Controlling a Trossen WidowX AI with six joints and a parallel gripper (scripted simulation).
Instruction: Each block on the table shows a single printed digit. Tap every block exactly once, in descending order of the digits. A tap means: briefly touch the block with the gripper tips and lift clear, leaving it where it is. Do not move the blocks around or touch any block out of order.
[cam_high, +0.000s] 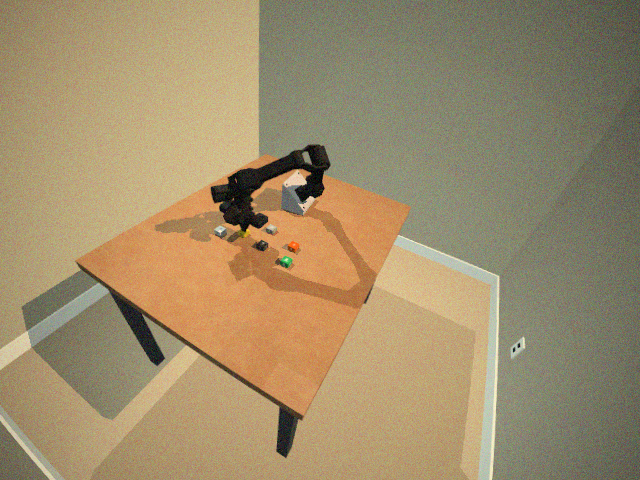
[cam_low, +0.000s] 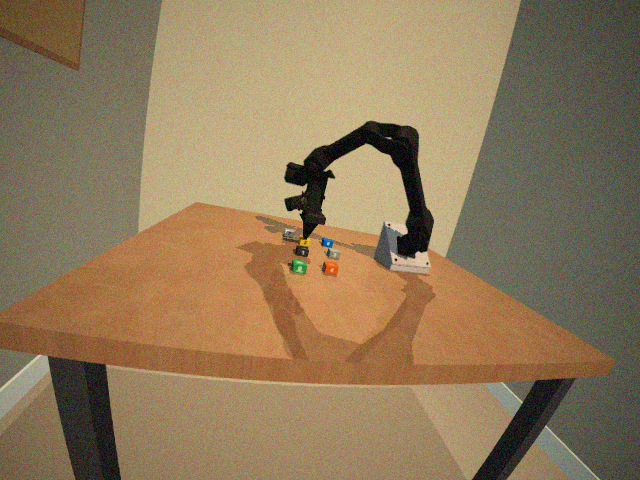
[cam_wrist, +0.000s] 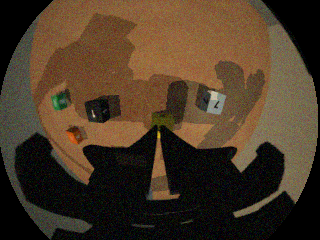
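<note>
Right now my gripper tip is 10 mm above the yellow block. Round my gripper tip: black block 20 mm ahead, 100 mm to the left, 10 mm below; white block 40 mm ahead, 80 mm to the right, 10 mm below; blue block 90 mm behind, 40 mm to the right, 10 mm below.
</note>
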